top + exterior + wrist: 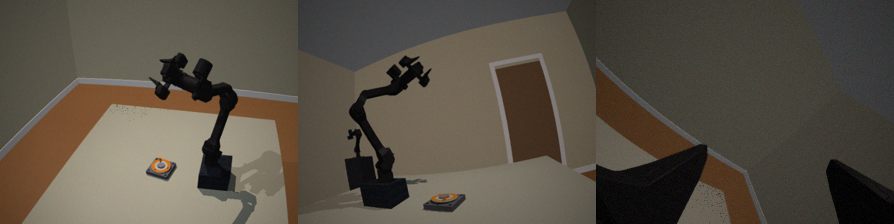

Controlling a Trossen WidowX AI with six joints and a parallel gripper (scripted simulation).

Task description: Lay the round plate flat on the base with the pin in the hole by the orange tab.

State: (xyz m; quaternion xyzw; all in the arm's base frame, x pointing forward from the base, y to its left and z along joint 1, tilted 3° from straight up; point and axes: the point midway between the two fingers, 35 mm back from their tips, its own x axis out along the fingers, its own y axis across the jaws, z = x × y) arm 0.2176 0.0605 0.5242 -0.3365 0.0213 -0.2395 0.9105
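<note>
Right now my gripper tip is 60 cm above the base, 9 cm to the left of it and 2 cm short of it.
</note>
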